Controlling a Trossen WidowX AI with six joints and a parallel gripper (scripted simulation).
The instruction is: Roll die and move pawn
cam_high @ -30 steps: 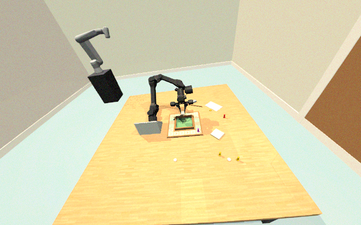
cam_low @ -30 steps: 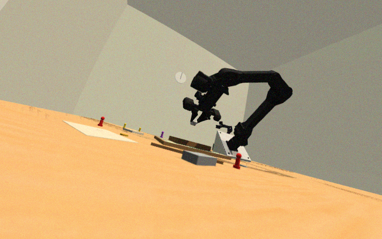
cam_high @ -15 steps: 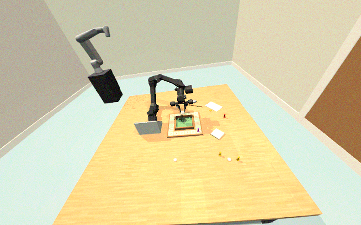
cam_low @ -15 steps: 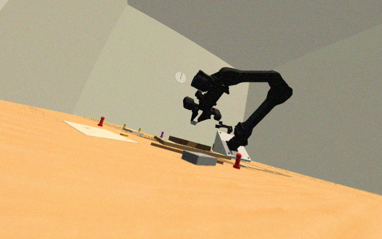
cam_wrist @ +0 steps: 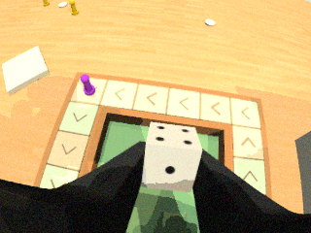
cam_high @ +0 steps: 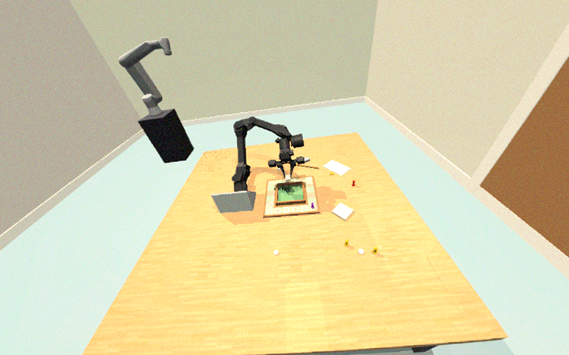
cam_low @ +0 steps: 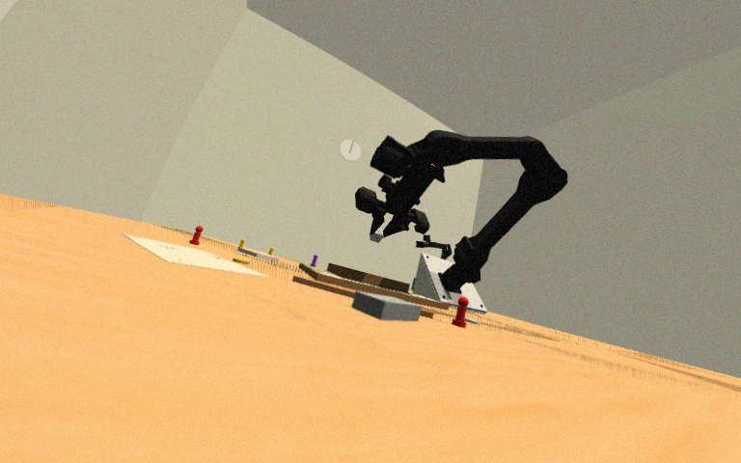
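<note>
Now: the white die 1 cm below my gripper tip. The rest, counted from my gripper tip: purple pawn (11 cm ahead, 11 cm to the right, 10 cm below); white block (25 cm ahead, 15 cm to the right, 12 cm below); green dice tray (12 cm below).
</note>
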